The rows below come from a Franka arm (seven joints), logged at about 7 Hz.
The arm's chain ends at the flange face. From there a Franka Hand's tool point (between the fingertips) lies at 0.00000 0.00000 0.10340 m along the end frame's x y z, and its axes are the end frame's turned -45 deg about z.
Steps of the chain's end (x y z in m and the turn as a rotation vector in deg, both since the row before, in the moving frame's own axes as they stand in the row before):
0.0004, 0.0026, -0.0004, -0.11, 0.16, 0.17
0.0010, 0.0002, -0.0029, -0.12, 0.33, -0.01
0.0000, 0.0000, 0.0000, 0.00, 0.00, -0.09
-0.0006, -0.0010, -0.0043, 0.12, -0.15, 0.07
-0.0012, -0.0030, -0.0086, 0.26, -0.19, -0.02
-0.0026, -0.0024, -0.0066, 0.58, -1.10, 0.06
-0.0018, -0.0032, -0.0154, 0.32, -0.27, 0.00
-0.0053, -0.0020, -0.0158, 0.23, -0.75, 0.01
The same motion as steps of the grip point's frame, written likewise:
-0.0015, 0.0025, -0.0004, -0.19, 0.04, 0.17
0.0008, 0.0014, -0.0029, -0.32, 0.15, -0.01
0.0000, 0.0000, 0.0000, 0.00, 0.00, -0.09
0.0002, -0.0015, -0.0043, 0.19, -0.02, 0.07
0.0014, -0.0035, -0.0086, 0.32, 0.05, -0.02
-0.0008, -0.0057, -0.0066, 1.19, -0.37, 0.06
0.0011, -0.0043, -0.0154, 0.42, 0.04, 0.00
-0.0030, -0.0064, -0.0158, 0.69, -0.37, 0.01

